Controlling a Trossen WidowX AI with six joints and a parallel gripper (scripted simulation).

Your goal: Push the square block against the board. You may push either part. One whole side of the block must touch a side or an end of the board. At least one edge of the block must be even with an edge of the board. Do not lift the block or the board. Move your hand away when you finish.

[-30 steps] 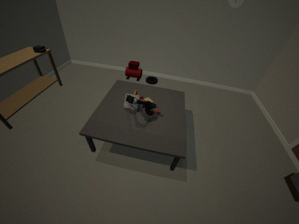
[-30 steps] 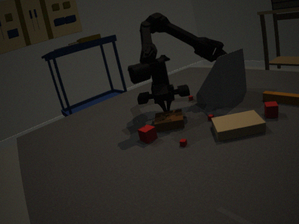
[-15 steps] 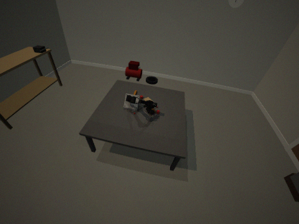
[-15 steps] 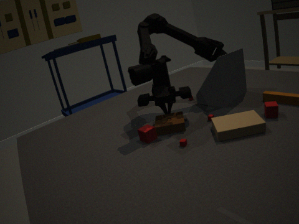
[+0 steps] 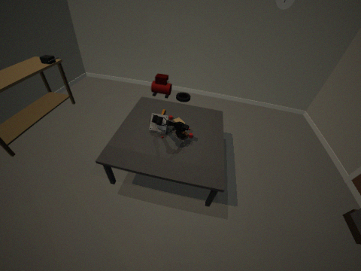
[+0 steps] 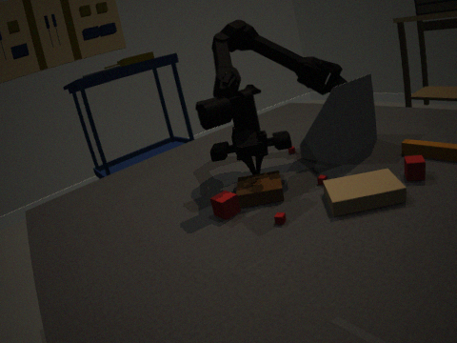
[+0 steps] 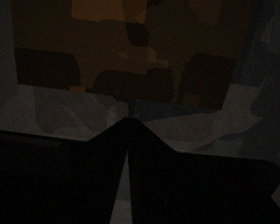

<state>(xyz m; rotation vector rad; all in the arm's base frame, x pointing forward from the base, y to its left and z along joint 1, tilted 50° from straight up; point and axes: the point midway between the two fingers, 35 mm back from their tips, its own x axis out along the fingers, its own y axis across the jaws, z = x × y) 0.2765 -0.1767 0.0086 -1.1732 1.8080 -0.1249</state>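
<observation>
My gripper tip is now 5 cm to the right of the brown square block, 5 cm short of it and 1 cm below it. Also, from my gripper tip: orange bar: 39 cm to the left, 26 cm behind, 1 cm above; tan board: 27 cm to the left, 1 cm behind, 1 cm above.
</observation>
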